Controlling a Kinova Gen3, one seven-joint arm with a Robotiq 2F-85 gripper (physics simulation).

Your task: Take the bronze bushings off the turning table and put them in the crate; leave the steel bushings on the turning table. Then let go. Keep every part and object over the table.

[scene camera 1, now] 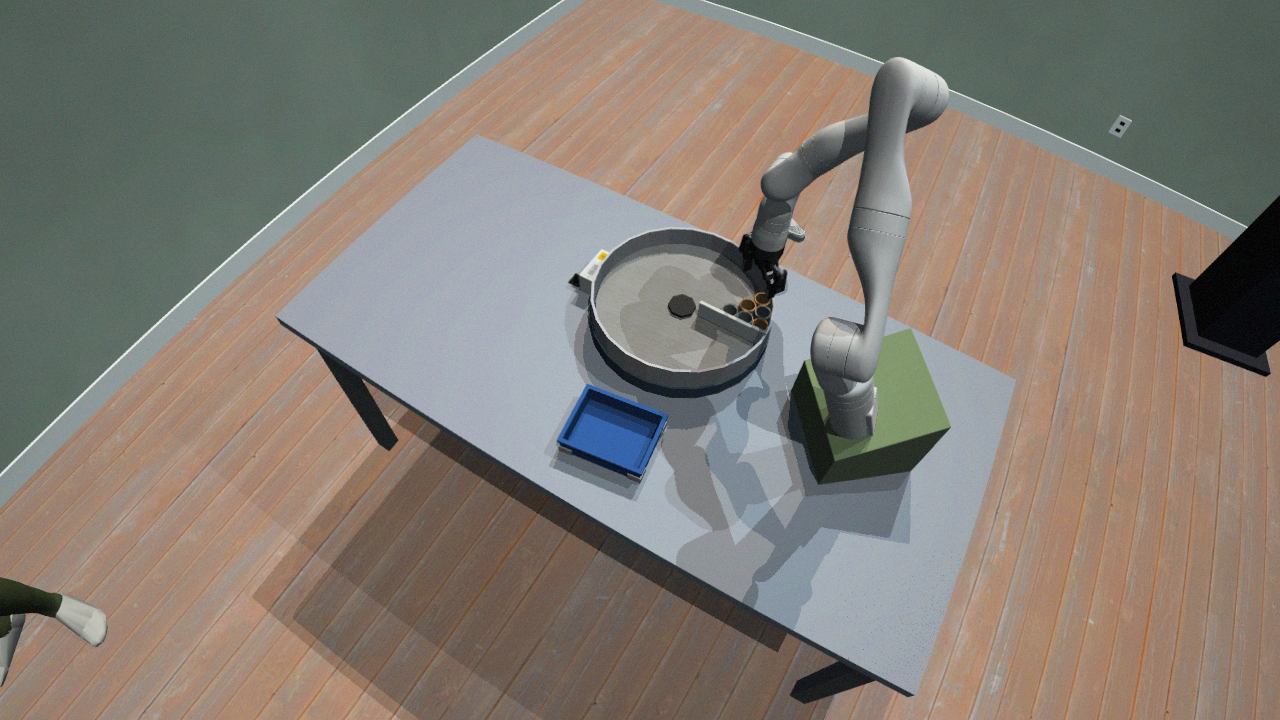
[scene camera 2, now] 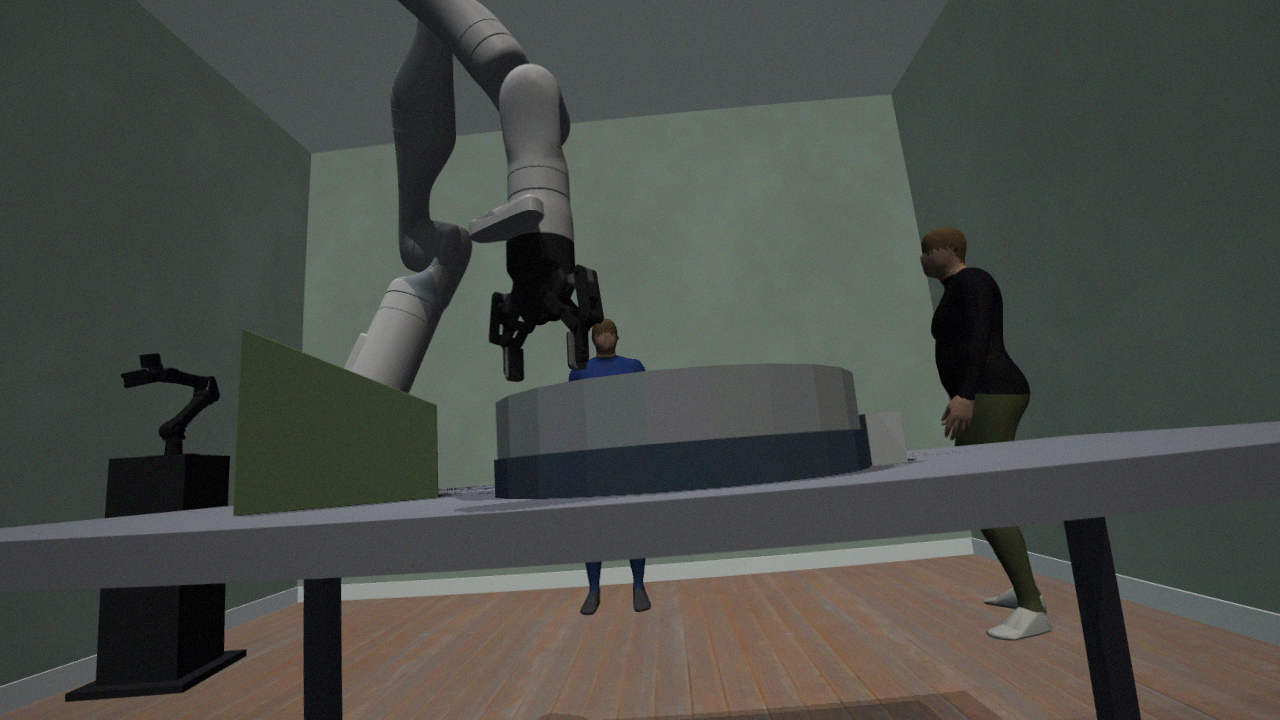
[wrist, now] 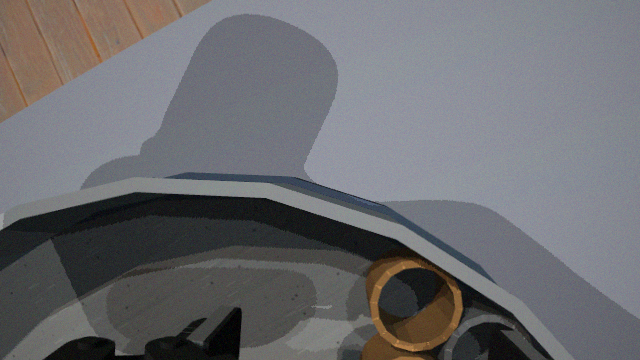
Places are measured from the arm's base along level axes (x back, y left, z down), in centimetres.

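Pixels of known places: gripper, fingertip midpoint: (scene camera 1: 757,283) (scene camera 2: 544,375) (wrist: 363,347); arm's base, link origin: (scene camera 1: 853,418) (scene camera 2: 370,403).
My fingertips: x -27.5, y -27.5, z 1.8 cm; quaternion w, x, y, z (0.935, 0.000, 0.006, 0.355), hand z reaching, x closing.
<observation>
Ahead of a thing's pixels: the offset from my fingertips to its top centre. "spot": to the spot under its first point.
At least three bronze bushings @(dx +3.6, dy +8.5, dz +3.4 cm) (scene camera 1: 760,324) @(dx +2.2, dy +1.0, dz +3.4 cm) (wrist: 458,302) and several grey steel bushings @(dx -0.2, dy +7.9, dz +3.4 cm) (scene camera 1: 745,317) @(spot: dx +4.1, dy +3.2, dz +3.4 cm) (wrist: 484,319) stand upright in a mixed cluster on the turning table (scene camera 1: 680,377) (scene camera 2: 716,407) (wrist: 200,186). They are packed between its rim wall and a pale straight fence. In the wrist view one bronze bushing is close to the rim, with another bronze and a steel one partly cut off below. The blue crate @(dx -18.0, dy +42.6, dz +7.4 cm) (scene camera 1: 597,457) is empty. My gripper (scene camera 1: 765,282) (scene camera 2: 545,362) is open and empty, pointing down above the rim side of the turning table, beside the cluster. The turning table's wall hides the bushings in scene camera 2.
The pale fence @(spot: dx -3.1, dy +10.1, dz +4.0 cm) (scene camera 1: 729,322) runs from near the dark hub @(dx -15.0, dy +7.7, dz +6.3 cm) (scene camera 1: 681,306) to the rim. A small control box @(spot: dx -38.4, dy +4.1, dz +6.6 cm) (scene camera 1: 595,265) adjoins the turning table's far side. The green block (scene camera 1: 913,385) (scene camera 2: 331,438) stands by the arm's base. Two people (scene camera 2: 977,331) (scene camera 2: 608,367) stand beyond the table.
</observation>
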